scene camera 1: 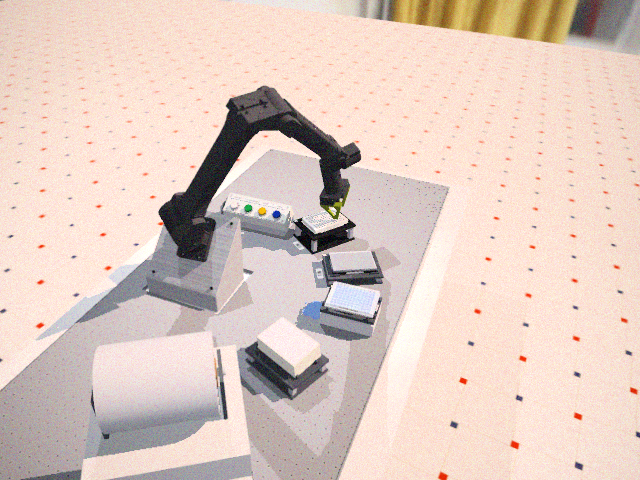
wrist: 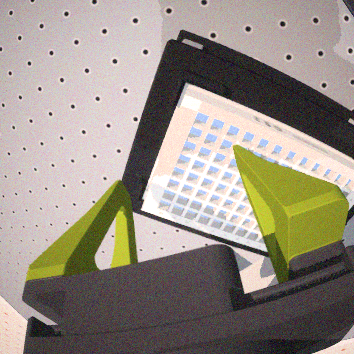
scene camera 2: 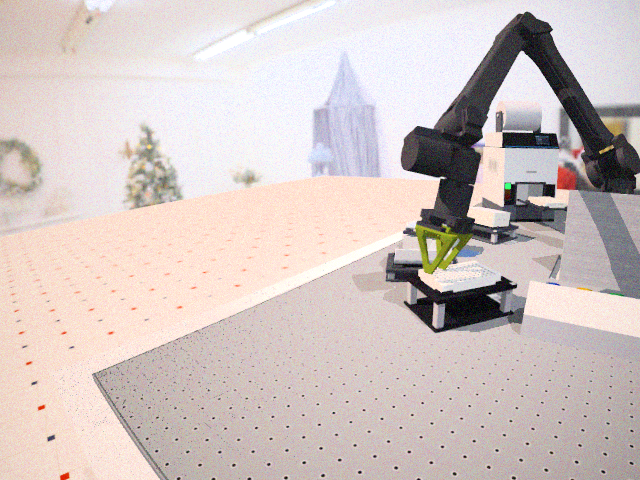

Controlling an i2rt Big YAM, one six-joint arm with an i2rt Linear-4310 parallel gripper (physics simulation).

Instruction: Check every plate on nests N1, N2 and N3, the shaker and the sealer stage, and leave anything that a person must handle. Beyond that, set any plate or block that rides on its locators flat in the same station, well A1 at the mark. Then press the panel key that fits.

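My open, empty gripper (scene camera 1: 336, 215) (scene camera 2: 436, 269) (wrist: 177, 163) is low at the white well plate (scene camera 1: 319, 222) (scene camera 2: 473, 274) (wrist: 205, 172) on the raised black nest (scene camera 1: 323, 243) (scene camera 2: 462, 310) (wrist: 154, 125). In the wrist view one fingertip shows over the wells, the other beside the nest's corner. Whether this plate lies fully flat is unclear. A pale plate (scene camera 1: 354, 261) (scene camera 2: 407, 255) sits on the low dark nest beside it. A bluish plate (scene camera 1: 353, 298) is on a white-based station. A thick white block (scene camera 1: 288, 345) (scene camera 2: 490, 217) stands on another dark nest.
The key panel (scene camera 1: 258, 212) (scene camera 2: 578, 310) is close beside the raised nest, with white, green, yellow and blue keys. The sealer (scene camera 2: 532, 160) has a large roll (scene camera 1: 155, 382) (scene camera 2: 521, 116) and a white plate (scene camera 2: 547, 202) at its front. The arm's grey base (scene camera 1: 206, 279) stands across from the nests.
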